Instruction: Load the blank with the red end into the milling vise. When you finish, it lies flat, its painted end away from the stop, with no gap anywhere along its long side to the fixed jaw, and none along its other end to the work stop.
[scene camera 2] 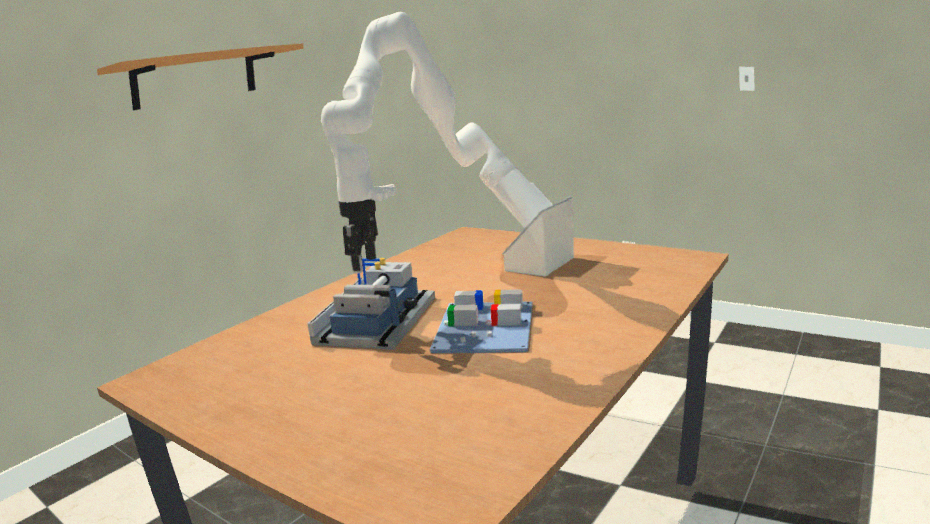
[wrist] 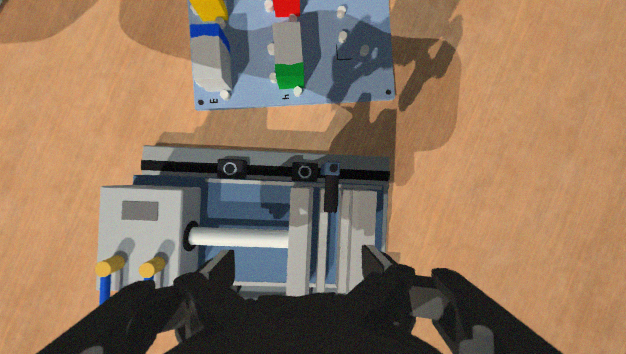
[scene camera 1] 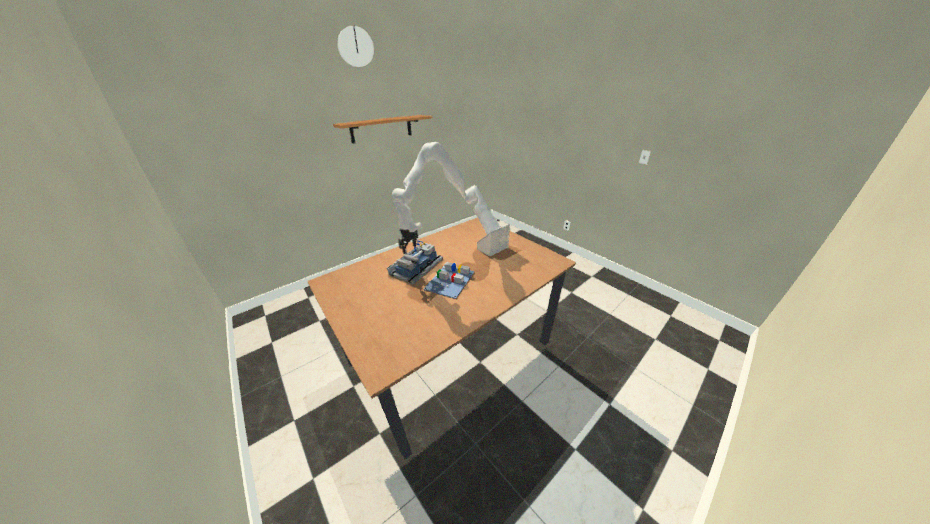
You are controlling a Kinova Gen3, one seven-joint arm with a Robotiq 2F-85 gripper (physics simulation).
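The blank with the red end (scene camera 1: 458, 278) (scene camera 2: 509, 315) (wrist: 286, 7) lies on the blue plate (scene camera 2: 507, 341) (wrist: 255, 97); its red end faces the green-ended blank, and the wrist view cuts it off at the top. The milling vise (scene camera 1: 404, 266) (scene camera 2: 361, 323) (wrist: 255, 265) stands beside the plate. Its moving jaw (wrist: 299, 225) is on the rod's end; the fixed jaw (wrist: 364, 215) is opposite. The work stop, a black pin (wrist: 330, 194), reaches over the gap, where no blank shows. My gripper (scene camera 1: 408, 248) (scene camera 2: 363, 262) (wrist: 299, 261) is open and empty above the vise.
A green-ended blank (scene camera 2: 465, 315) (wrist: 288, 42), a blue-ended blank (scene camera 2: 465, 300) (wrist: 210, 60) and a yellow-ended blank (scene camera 2: 510, 297) share the plate. White pegs stand around them. The vise's grey housing (wrist: 115, 240) carries yellow fittings (wrist: 148, 269) and blue hoses near my fingers.
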